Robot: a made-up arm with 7 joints.
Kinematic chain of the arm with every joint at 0, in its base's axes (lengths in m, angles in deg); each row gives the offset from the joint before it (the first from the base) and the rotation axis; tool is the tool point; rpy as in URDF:
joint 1: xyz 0 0 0 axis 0.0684 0.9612 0.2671
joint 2: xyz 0 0.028 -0.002 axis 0.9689 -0.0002 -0.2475
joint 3: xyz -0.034 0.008 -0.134 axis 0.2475 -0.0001 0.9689
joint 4: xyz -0.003 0 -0.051 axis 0.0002 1 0
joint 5: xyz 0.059 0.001 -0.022 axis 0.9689 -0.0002 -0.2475
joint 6: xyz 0.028 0 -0.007 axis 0.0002 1 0
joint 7: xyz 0.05 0 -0.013 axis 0.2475 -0.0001 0.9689
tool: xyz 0 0 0 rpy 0 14.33 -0.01
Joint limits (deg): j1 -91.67..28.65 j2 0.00..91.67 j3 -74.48..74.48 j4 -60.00..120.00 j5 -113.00..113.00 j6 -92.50..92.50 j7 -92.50..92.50
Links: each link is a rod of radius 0.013 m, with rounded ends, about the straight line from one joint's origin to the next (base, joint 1, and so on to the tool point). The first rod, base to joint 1, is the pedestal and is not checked.
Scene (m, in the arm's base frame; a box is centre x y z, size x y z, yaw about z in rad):
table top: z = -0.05
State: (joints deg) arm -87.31 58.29 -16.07 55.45 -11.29 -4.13 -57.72
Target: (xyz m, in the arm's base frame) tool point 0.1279 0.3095 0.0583
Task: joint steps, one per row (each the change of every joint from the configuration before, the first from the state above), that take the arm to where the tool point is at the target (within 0.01 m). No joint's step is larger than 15 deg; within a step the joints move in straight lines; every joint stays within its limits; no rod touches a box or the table.
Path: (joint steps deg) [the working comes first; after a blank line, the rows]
Joints at the target: -47.07 91.67 -10.48 73.84 -13.98 -44.59 -57.72
Straight joint move there: clear.

1: 13.41 11.13 1.86 6.13 -0.90 -13.49 0.00
2: 13.42 11.12 1.87 6.13 -0.89 -13.49 0.00
3: 13.41 11.13 1.86 6.13 -0.90 -13.48 0.00

